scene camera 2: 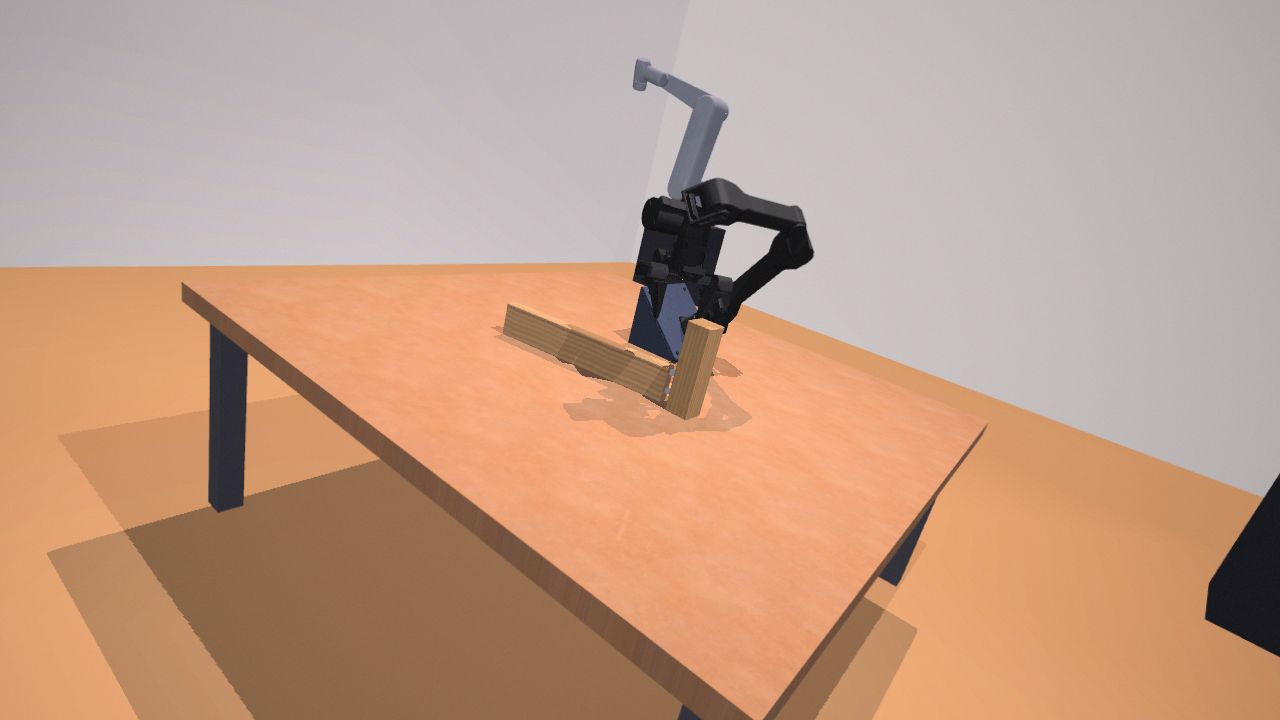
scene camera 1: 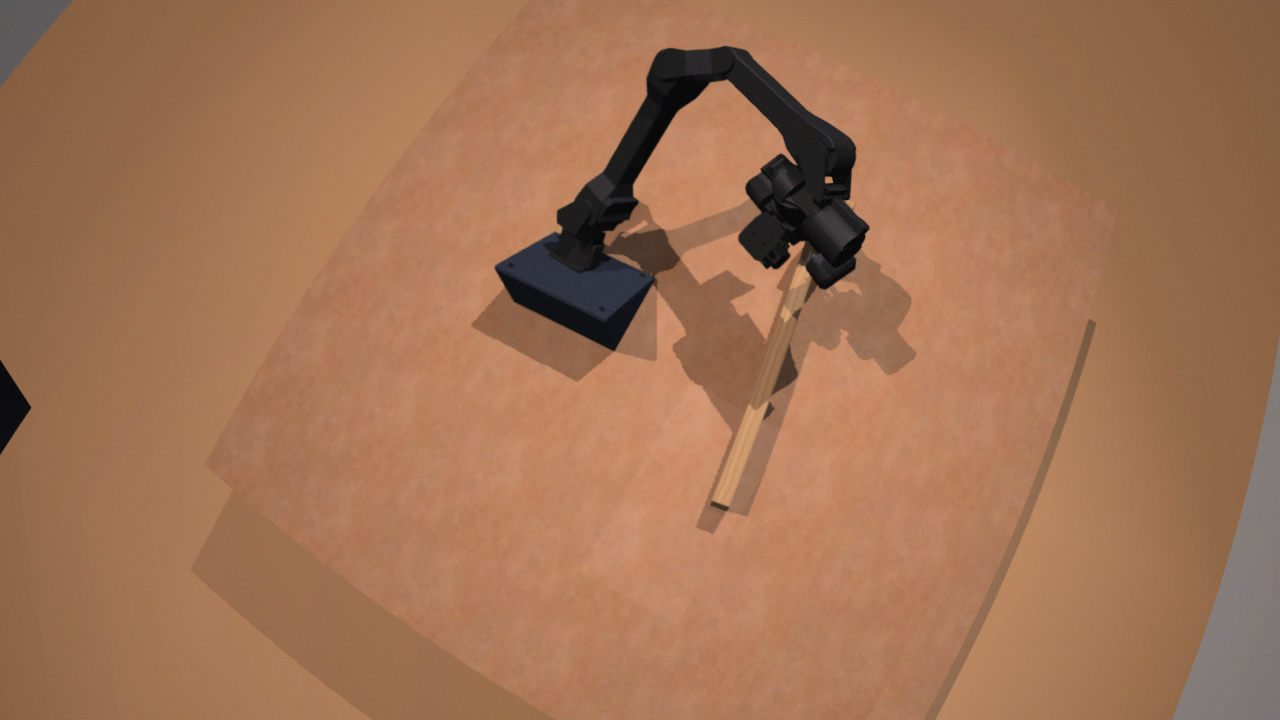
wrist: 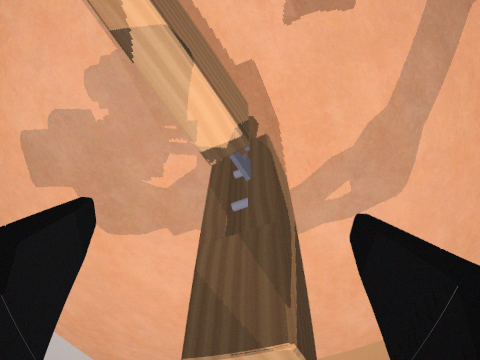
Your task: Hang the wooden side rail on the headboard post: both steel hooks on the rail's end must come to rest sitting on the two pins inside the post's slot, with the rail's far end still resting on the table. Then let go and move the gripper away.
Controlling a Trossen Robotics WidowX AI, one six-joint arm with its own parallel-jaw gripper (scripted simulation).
Path:
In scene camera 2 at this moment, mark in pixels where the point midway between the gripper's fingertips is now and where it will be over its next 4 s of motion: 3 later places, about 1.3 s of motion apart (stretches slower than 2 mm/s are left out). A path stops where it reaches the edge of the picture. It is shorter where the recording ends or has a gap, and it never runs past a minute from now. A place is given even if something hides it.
The gripper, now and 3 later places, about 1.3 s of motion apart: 676,321; 641,347; 634,376; 634,378

